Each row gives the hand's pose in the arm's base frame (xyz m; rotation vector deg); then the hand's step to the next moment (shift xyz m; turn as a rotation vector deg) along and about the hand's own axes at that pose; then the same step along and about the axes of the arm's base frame.
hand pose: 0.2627 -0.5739 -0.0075 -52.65 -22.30 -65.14
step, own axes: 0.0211 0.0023 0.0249 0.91 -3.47 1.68
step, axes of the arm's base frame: 0.0149 0.0072 0.0282 -2.45 0.36 3.09
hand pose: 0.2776 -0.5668 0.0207 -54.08 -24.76 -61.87
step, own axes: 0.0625 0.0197 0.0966 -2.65 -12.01 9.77
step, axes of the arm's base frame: 0.0579 0.0479 0.0893 -10.52 7.68 8.77
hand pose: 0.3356 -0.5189 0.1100 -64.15 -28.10 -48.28
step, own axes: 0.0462 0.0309 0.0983 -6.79 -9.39 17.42
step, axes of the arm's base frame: 0.0586 0.0808 0.0528 -10.48 16.62 7.18
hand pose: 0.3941 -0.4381 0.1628 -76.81 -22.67 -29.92
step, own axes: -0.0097 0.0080 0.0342 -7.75 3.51 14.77
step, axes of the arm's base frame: -0.0026 0.0360 -0.0053 -4.00 16.00 -4.31
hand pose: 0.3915 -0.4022 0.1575 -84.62 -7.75 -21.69
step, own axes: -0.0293 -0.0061 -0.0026 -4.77 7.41 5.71
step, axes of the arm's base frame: -0.0297 0.0020 -0.0038 -1.21 6.77 -7.94
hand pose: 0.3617 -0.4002 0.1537 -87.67 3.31 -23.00
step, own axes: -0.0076 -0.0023 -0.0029 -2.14 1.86 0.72
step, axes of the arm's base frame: -0.0084 -0.0006 0.0005 -1.39 1.29 -2.23
